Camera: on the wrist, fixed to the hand. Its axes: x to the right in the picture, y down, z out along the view.
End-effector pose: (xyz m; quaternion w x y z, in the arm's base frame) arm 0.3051 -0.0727 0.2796 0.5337 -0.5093 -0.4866 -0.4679
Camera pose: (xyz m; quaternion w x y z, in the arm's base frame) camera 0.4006 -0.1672 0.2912 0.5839 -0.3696 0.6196 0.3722
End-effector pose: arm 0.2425 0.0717 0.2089 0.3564 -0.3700 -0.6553 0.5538
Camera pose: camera 0.3273 0.1453 0.1342 0.3649 0.7856 -0.4271 -0.2591
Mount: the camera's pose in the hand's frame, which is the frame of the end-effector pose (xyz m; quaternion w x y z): 0.0204 0.0899 -0.0984 0.0242 -0.0087 0.2523 0.9673
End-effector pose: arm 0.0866 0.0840 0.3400 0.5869 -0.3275 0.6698 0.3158
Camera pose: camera -0.0451 0.0558 0.3342 0.4631 -0.5552 -0.4783 -0.4985
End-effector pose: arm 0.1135 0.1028 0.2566 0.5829 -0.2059 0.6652 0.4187
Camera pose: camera -0.0192 0.0795 0.2628 0.5605 -0.5278 -0.3587 -0.5278
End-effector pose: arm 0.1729 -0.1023 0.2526 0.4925 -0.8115 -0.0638 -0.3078
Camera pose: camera 0.1829 -0.2345 0.2278 0.3187 -0.0080 0.9104 0.2637
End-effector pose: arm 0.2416 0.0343 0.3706 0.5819 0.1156 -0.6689 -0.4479
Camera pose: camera 0.3553 0.0262 0.4426 0.6171 -0.5363 0.0227 0.5754
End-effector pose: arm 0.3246 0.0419 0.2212 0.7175 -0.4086 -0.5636 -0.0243
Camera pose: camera 0.4542 0.0500 0.1848 0.1795 -0.5552 0.5628 0.5855
